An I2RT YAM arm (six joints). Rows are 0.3 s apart.
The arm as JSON. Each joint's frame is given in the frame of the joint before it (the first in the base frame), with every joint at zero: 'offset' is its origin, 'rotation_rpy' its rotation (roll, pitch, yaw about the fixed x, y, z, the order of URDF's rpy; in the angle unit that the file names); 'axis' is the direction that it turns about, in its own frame. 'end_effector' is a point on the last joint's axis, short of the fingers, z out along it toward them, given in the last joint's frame.
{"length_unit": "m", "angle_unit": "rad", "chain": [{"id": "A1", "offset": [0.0, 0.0, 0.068], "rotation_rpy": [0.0, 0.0, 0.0], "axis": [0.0, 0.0, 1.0]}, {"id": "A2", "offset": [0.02, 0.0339, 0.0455], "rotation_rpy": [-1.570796, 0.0, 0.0], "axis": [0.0, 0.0, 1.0]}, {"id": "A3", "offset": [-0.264, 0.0, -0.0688], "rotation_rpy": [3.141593, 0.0, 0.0], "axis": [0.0, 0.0, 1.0]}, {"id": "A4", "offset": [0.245, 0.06, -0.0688], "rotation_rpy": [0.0, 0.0, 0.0], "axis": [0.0, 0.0, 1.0]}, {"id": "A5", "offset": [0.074, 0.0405, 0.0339], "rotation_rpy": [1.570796, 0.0, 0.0], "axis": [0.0, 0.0, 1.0]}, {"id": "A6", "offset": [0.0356, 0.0, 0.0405], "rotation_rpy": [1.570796, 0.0, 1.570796], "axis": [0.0, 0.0, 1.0]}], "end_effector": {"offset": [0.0, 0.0, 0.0], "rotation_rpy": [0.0, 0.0, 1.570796]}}
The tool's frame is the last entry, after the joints.
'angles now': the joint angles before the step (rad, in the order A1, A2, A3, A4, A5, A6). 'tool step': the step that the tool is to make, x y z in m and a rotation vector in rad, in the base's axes. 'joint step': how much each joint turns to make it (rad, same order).
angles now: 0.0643 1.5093 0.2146 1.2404 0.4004 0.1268
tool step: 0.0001 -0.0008 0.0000 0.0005 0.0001 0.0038
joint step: -0.0046 -0.0001 0.0000 -0.0002 -0.0084 0.0001
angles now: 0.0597 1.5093 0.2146 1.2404 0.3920 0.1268
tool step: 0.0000 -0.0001 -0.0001 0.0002 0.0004 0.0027
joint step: -0.0009 0.0002 -0.0002 0.0001 -0.0036 0.0000
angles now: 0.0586 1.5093 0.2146 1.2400 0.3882 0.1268
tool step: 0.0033 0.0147 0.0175 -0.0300 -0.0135 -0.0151
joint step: 0.0726 -0.0819 0.0428 -0.1014 0.0890 -0.0301
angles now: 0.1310 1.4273 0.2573 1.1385 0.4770 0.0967
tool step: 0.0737 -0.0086 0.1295 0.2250 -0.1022 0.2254
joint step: -0.0928 -0.0767 0.5532 -0.5784 -0.3202 0.2244
